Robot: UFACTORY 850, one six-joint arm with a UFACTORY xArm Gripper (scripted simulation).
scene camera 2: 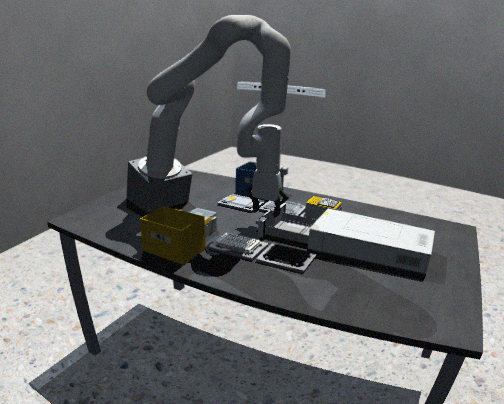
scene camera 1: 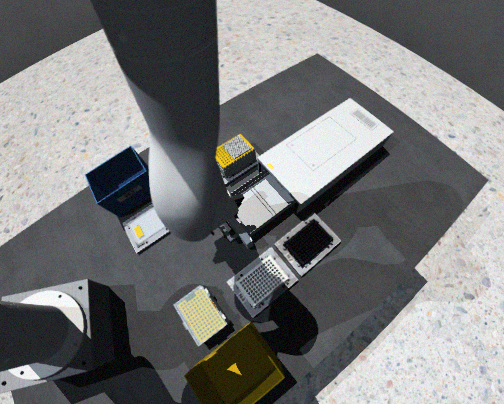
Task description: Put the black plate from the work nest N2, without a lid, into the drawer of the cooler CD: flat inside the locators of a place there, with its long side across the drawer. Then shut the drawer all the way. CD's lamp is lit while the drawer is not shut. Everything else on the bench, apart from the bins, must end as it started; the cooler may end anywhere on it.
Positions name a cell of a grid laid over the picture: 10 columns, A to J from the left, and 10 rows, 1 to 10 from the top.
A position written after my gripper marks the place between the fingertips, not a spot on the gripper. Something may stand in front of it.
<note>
I see my gripper (scene camera 2: F6), a white cooler (scene camera 1: G5), a black plate (scene camera 1: G6), a blue bin (scene camera 1: C5) and a yellow-rimmed tip box (scene camera 1: E4).
</note>
